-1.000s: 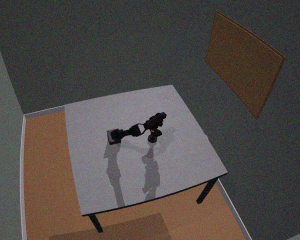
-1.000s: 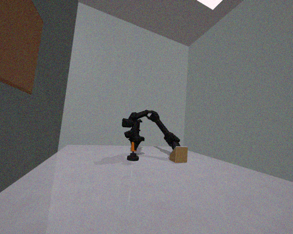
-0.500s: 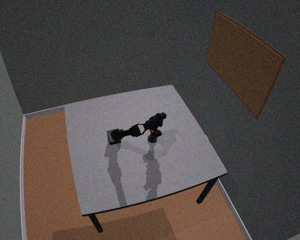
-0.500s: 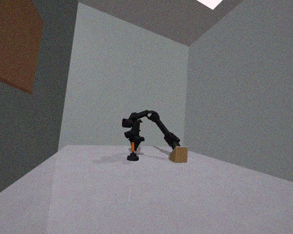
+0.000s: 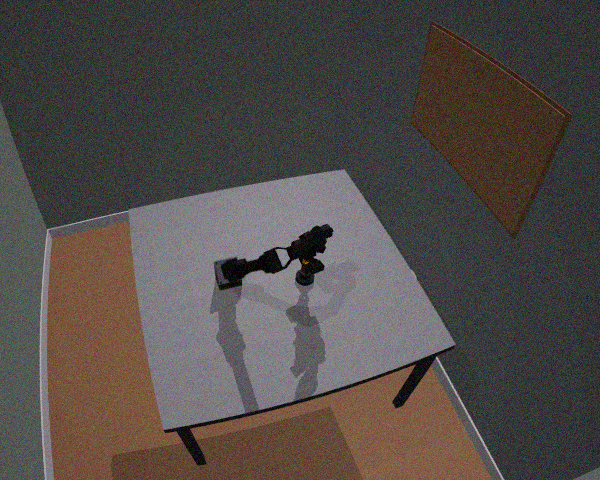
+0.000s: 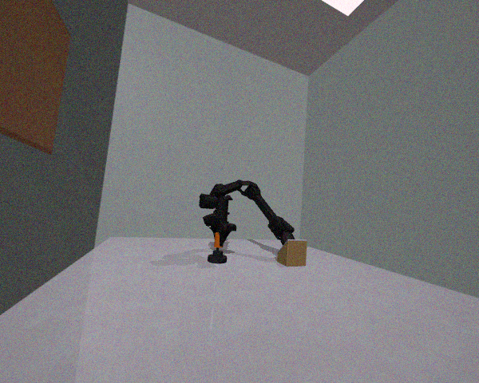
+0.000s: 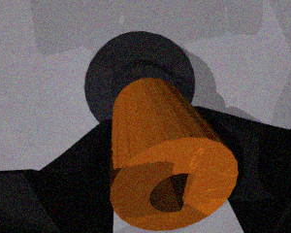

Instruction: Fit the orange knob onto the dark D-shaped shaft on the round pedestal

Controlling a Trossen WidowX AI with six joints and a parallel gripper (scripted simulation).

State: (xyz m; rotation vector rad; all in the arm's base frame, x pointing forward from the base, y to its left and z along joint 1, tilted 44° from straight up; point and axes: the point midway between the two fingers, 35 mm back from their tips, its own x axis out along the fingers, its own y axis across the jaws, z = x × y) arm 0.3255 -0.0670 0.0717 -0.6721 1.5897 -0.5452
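Right now my gripper tip is 2 cm below the orange knob. From my gripper tip the other things lie so: pedestal (4 cm below).
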